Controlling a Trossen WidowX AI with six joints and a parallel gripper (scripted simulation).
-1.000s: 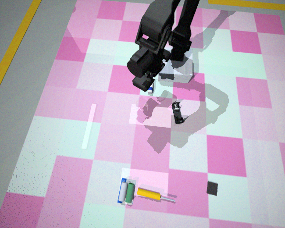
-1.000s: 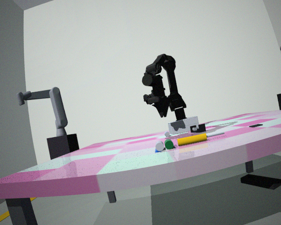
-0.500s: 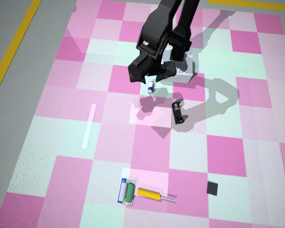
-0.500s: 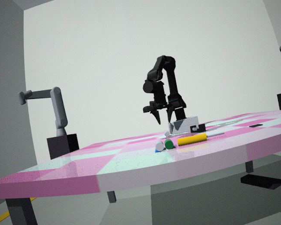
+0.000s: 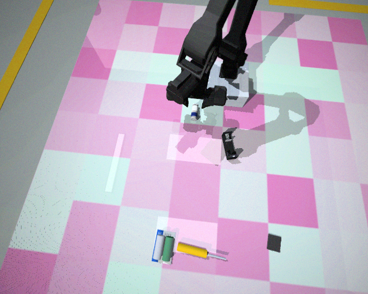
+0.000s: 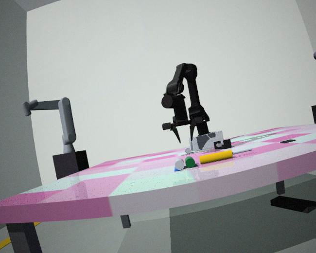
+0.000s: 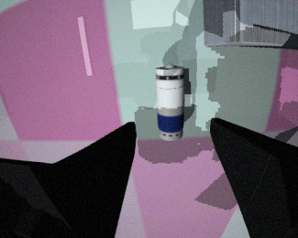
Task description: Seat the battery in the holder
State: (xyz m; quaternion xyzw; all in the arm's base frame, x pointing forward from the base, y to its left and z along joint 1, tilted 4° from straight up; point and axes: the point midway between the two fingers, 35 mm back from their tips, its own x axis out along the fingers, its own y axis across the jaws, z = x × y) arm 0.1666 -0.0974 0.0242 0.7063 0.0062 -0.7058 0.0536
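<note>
Now: the battery 40 mm below my gripper tip. The rest, counted from my gripper tip: yellow-handled screwdriver 470 mm ahead, 120 mm to the left, 40 mm below.
</note>
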